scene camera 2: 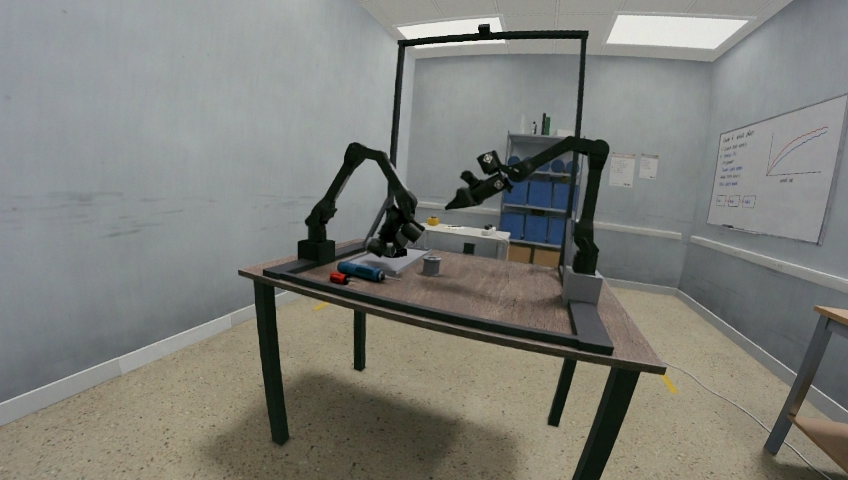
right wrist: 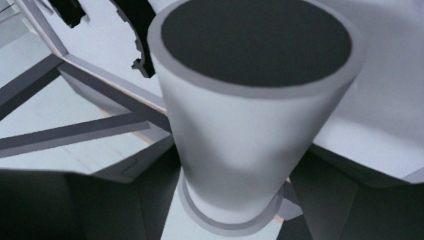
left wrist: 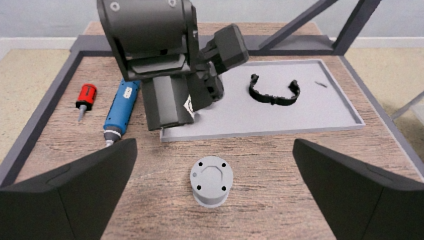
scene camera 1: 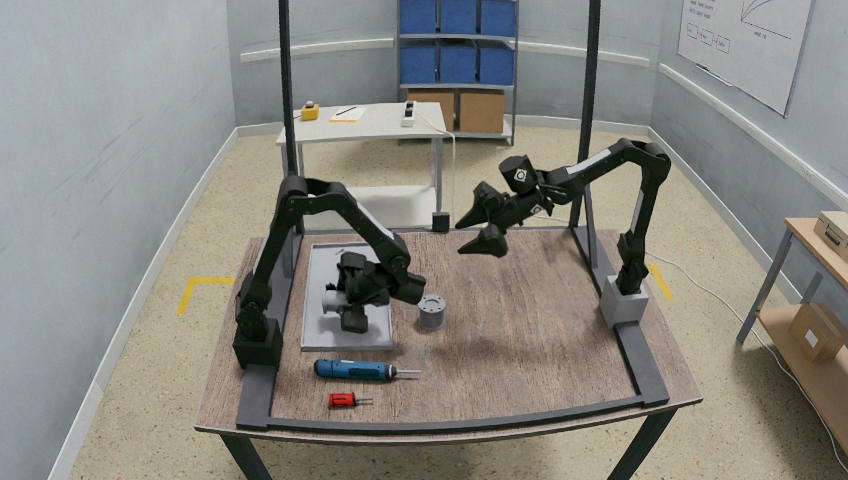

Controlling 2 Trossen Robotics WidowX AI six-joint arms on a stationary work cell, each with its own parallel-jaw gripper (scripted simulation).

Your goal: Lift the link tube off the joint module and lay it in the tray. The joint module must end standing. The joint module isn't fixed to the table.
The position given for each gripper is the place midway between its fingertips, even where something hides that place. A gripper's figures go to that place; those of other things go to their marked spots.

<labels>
The left gripper (scene camera 1: 456, 239) is 113 cm from the lens. The right gripper (scene camera 1: 337, 302) is 126 cm from the lens. A grey joint module (scene camera 1: 431, 307) is 124 cm from the lens. A blue screwdriver (scene camera 1: 327, 368) is 114 cm from the lens.
</labels>
